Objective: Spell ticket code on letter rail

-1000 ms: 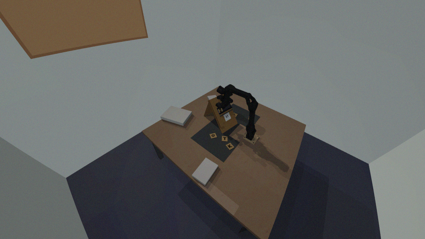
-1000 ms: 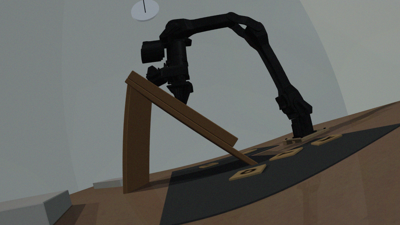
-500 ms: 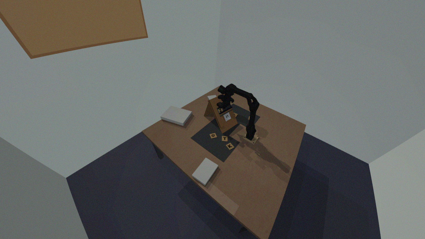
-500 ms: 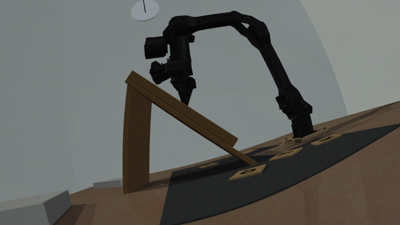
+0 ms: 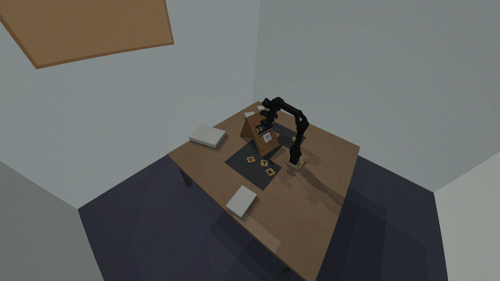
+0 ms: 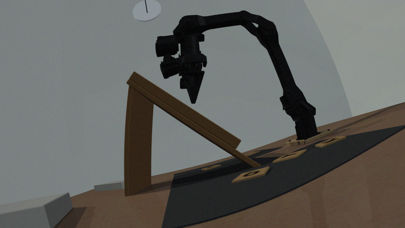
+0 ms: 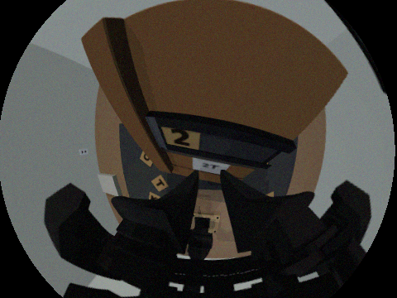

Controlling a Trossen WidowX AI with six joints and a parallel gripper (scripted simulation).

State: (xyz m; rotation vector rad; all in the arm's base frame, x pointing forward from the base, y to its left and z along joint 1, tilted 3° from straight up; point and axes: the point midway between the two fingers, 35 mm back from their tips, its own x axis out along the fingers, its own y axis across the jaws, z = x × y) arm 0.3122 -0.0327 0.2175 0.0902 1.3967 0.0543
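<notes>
Now: gripper tip 13 cm past the tile marked T, 19 cm to the right of it and 20 cm above it. Round my gripper tip: tile marked 2: 4 cm ahead, 4 cm to the left, 3 cm below; white ticket: 2 cm behind, 10 cm below; dark mat: 11 cm behind, 1 cm to the left, 20 cm below.
</notes>
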